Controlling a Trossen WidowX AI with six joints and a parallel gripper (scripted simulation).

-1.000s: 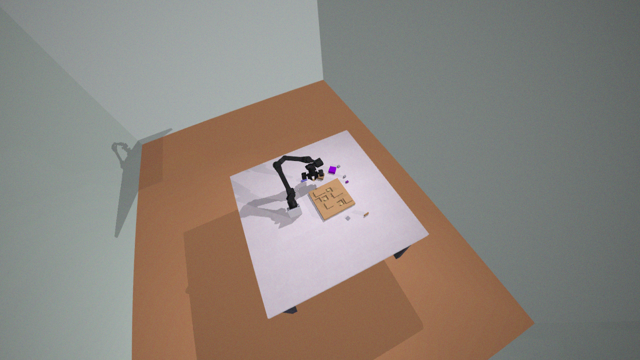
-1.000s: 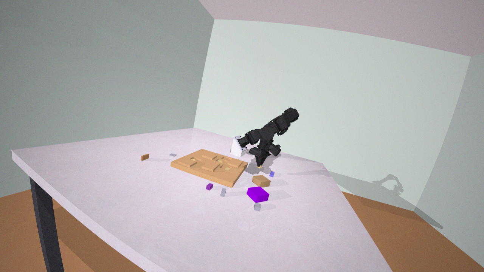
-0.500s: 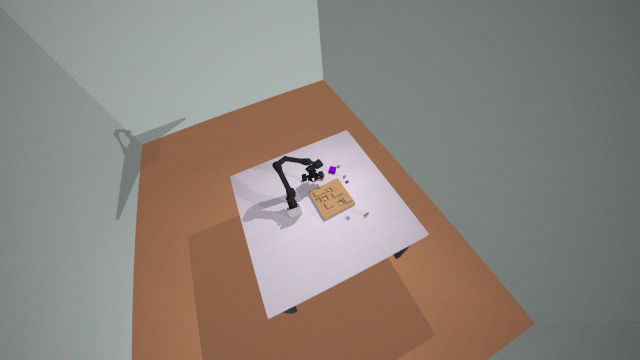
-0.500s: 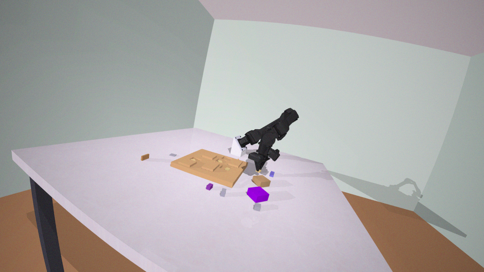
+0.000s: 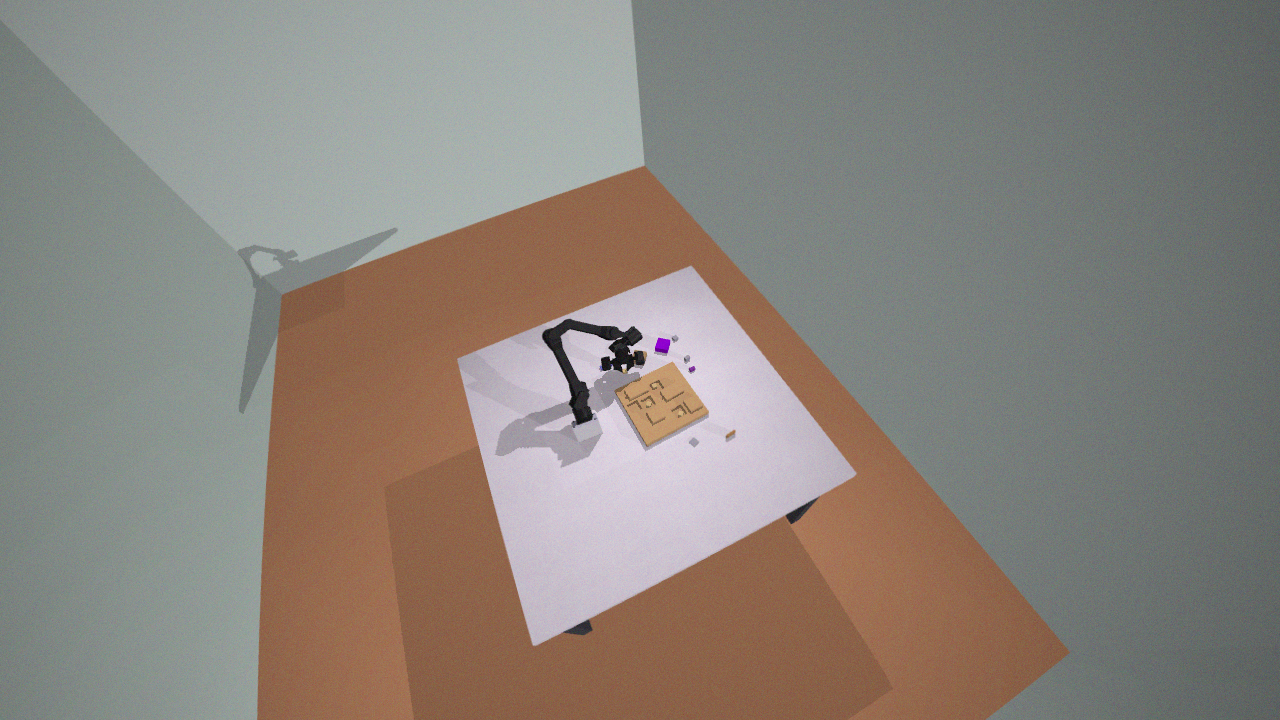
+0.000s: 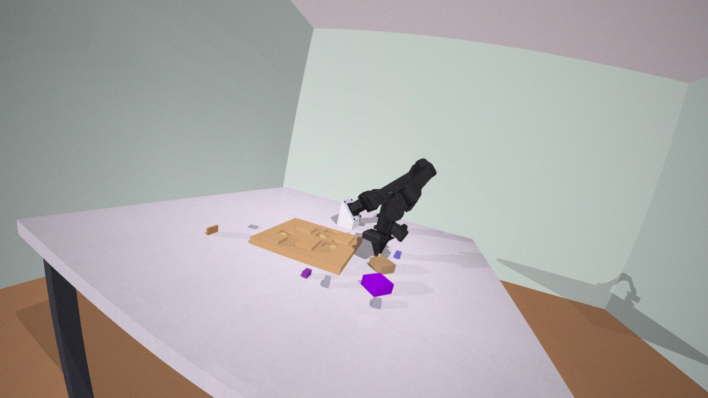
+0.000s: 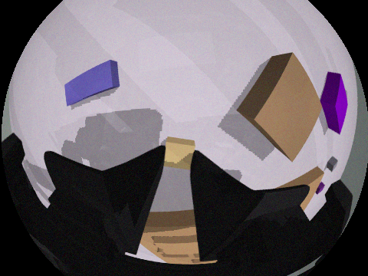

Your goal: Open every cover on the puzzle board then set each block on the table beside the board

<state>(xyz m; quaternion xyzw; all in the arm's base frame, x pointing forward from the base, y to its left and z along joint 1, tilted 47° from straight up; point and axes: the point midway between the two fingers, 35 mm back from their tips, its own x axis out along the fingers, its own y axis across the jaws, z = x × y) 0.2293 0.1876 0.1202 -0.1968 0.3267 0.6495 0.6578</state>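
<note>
Right now my gripper tip is 70 mm past the blue piece and 60 mm to the right of it. Also, from my gripper tip: large purple block (210 mm ahead, 60 mm to the left, 10 mm above); small purple cube (280 mm ahead, 100 mm to the right); brown box (80 mm ahead, 40 mm to the left, 10 mm above).
</note>
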